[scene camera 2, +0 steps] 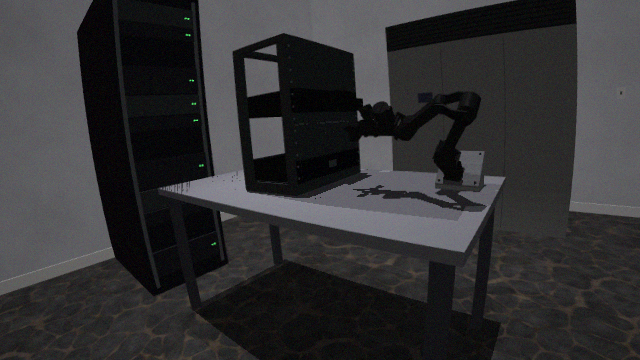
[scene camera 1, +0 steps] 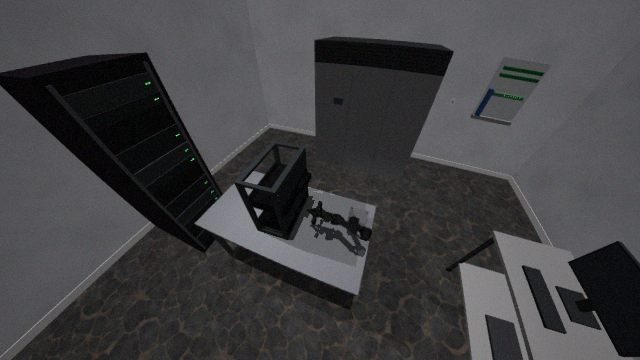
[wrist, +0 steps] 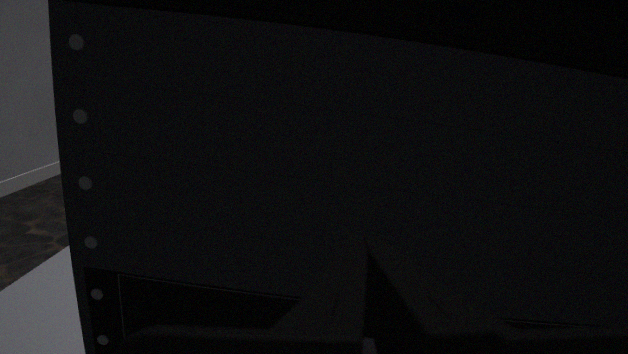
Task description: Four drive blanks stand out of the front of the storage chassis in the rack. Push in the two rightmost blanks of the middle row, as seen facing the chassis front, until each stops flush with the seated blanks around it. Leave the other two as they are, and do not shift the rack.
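Places are measured from the arm's base along level axes (x ahead, y left, z up), in centimetres.
Pixels of known places: gripper, fingertip midpoint: (scene camera 2: pixel 344 128) (scene camera 1: pixel 306 209) (wrist: pixel 362 248); arm's base, origin of the base link: (scene camera 2: pixel 454 173) (scene camera 1: pixel 354 220).
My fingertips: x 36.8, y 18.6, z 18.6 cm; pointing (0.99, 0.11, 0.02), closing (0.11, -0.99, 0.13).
Ahead of a thing's pixels: the offset from my fingertips to its top centre. "spot": to the spot under its first point. Level surfaces: height alone.
The rack (scene camera 1: pixel 290 169) (scene camera 2: pixel 288 150) (wrist: pixel 75 150) stands upright on the table, its front facing the arm. A dark upper unit {spot: dz +11.4, dx +8.9, dy +4.6 cm} (scene camera 2: pixel 317 101) and a dark lower unit (scene camera 2: pixel 311 170) show in its front, with plain panels between and above. A small dark block {spot: dz +10.7, dx +8.9, dy -24.0 cm} (scene camera 2: pixel 359 103) stands out at the far end of the upper unit. The separate drive blanks and their rows are too dark to tell apart. My gripper (scene camera 1: pixel 311 213) (scene camera 2: pixel 348 132) (wrist: pixel 362 248) is shut and empty, at the rack's front below the upper unit's height. Whether it touches is unclear. The fingers hide part of the lower front in the wrist view.
The white table {dz -24.1 cm} (scene camera 1: pixel 320 267) (scene camera 2: pixel 320 215) (wrist: pixel 35 310) carries the rack and the arm's base plate (scene camera 2: pixel 472 167). A tall server cabinet (scene camera 1: pixel 120 150) (scene camera 2: pixel 160 90) stands behind the table at the left. A grey cabinet (scene camera 1: pixel 375 110) (scene camera 2: pixel 535 125) stands near the wall. A desk with a monitor (scene camera 1: pixel 610 295) is at the right.
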